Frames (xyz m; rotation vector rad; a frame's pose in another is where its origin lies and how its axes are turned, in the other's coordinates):
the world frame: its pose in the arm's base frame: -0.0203 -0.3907 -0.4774 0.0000 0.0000 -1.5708
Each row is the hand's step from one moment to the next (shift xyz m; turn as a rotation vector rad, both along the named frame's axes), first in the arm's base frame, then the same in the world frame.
Working: the arm's base frame: its pose in the world frame: -0.3907 0.0203 0.4774 0.0000 0.0000 1.5708

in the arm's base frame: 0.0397 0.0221 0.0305 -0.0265 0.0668 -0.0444
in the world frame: -0.0221 0.0397 0.0305 -0.0668 -0.0265 -0.0444
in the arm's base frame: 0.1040 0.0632 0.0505 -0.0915 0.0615 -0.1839
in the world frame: -0.0632 0.1040 0.0505 -0.0615 -0.0915 -0.1839
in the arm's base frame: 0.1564 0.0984 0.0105 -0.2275 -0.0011 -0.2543
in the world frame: -0.0984 0.1564 0.0105 0.0011 -0.2275 -0.2543
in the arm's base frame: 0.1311 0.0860 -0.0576 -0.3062 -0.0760 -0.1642
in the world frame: -0.0860 0.1311 -0.0576 0.0760 -0.3062 -0.1642
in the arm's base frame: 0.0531 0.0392 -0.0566 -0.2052 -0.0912 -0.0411
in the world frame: -0.0392 0.0531 -0.0566 0.0912 -0.2052 -0.0411
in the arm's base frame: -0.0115 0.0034 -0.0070 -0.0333 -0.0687 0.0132
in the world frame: -0.0034 -0.0115 -0.0070 0.0687 -0.0333 0.0132
